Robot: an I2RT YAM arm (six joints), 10 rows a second.
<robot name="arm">
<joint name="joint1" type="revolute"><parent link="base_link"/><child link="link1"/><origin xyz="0 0 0.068"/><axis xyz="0 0 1"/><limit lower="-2.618" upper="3.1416"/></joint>
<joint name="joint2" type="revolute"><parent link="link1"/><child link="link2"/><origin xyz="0.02 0.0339 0.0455"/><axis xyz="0 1 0"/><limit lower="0" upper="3.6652"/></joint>
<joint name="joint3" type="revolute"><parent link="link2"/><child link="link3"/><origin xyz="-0.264 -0.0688 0"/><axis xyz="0 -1 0"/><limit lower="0" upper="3.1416"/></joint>
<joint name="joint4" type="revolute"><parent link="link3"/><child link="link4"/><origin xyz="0.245 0.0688 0.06"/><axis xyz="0 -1 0"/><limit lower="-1.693" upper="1.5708"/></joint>
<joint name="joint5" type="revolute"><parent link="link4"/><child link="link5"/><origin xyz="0.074 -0.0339 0.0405"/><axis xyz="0 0 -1"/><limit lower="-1.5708" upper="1.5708"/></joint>
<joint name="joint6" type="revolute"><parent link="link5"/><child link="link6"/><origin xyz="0.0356 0 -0.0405"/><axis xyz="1 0 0"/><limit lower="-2.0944" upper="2.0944"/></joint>
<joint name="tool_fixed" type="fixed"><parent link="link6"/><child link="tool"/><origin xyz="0 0 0" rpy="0 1.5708 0"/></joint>
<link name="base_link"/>
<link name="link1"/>
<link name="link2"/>
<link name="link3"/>
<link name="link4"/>
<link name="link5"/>
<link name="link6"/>
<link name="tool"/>
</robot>
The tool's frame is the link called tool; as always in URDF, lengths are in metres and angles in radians.
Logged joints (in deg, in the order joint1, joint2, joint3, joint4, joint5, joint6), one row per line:
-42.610 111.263 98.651 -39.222 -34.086 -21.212
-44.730 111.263 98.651 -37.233 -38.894 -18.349
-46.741 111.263 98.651 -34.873 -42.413 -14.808
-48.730 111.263 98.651 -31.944 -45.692 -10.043
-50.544 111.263 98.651 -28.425 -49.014 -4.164
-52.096 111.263 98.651 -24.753 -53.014 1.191
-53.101 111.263 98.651 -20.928 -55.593 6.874
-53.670 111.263 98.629 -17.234 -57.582 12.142
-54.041 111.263 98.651 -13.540 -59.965 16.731
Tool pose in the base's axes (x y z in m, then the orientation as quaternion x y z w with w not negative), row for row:
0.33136 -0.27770 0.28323 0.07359 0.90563 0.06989 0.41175
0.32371 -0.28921 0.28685 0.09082 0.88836 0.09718 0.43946
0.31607 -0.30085 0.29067 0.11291 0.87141 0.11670 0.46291
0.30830 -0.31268 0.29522 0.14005 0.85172 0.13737 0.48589
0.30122 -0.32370 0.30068 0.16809 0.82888 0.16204 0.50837
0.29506 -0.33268 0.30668 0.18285 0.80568 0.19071 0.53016
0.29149 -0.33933 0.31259 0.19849 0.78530 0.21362 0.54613
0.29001 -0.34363 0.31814 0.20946 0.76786 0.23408 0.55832
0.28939 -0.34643 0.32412 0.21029 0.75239 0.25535 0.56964
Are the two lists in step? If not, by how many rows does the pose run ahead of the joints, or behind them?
They are in step.
